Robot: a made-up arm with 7 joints.
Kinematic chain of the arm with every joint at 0, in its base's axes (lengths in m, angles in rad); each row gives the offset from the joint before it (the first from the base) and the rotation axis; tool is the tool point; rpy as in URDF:
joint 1: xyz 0.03 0 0.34 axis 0 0.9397 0.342
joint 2: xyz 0 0 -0.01 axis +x
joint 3: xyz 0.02 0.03 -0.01 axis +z
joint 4: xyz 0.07 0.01 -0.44 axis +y
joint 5: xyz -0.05 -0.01 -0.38 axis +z
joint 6: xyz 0.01 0 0.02 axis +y
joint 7: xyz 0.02 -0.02 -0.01 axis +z
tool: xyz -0.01 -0.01 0 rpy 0.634 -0.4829 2.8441
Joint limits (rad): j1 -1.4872..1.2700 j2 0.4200..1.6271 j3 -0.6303..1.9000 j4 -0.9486..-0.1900 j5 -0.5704..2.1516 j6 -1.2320..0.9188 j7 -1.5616..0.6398
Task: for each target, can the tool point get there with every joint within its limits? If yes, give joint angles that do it. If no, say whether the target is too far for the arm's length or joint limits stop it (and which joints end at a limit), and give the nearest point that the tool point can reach.
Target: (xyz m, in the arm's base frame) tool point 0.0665 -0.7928 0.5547
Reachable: no: joint limits stop it (at a limit: joint 1, joint 2, joint 3, joint 4, joint 7) | nearest point 0.7376 -0.2211 0.5160 | short by 0.882 m
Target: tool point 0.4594 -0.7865 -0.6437
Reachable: no: too far | nearest point 0.4519 0.0661 -0.3212 | short by 0.912 m
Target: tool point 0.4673 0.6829 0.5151
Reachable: yes | joints -0.8950 1.2247 0.6412 -0.5214 0.6868 0.2627 0.0002
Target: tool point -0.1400 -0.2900 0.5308
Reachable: no: joint limits stop it (at a limit: joint 1, joint 2, joint 3, joint 4, joint 6, joint 7) | nearest point -0.6340 0.3838 0.3965 | short by 0.846 m
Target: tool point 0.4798 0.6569 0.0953
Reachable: yes | joints -0.6760 0.8171 1.2438 -0.3450 1.1412 -0.5350 -0.6977
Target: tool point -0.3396 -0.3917 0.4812
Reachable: no: joint limits stop it (at a limit: joint 1, joint 2, joint 3, joint 4, joint 5, joint 6, joint 7) | nearest point -0.7242 0.1008 0.0529 | short by 0.758 m
